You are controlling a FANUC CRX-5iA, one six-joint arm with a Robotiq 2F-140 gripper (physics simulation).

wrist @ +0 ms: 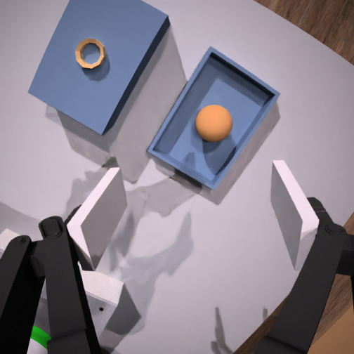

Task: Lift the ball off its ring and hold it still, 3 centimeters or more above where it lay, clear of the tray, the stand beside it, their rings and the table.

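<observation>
An orange ball (214,123) sits inside the shallow blue tray (181,178), near its middle. The ring under the ball does not show; the ball hides that spot. A blue box-shaped stand (120,30) is to the left of the tray, with an orange ring (77,54) on its top that holds nothing. My gripper (195,183) is open, its two pale finger pads wide apart with nothing between them. In the view, the ball lies above the gap between the pads, beyond the fingertips.
The light grey table (195,300) bears the tray and the stand. A pale mounting block (102,290) with a green-banded part is at the lower left. The table's curved edge and a wooden floor (320,25) show at the upper right and lower right.
</observation>
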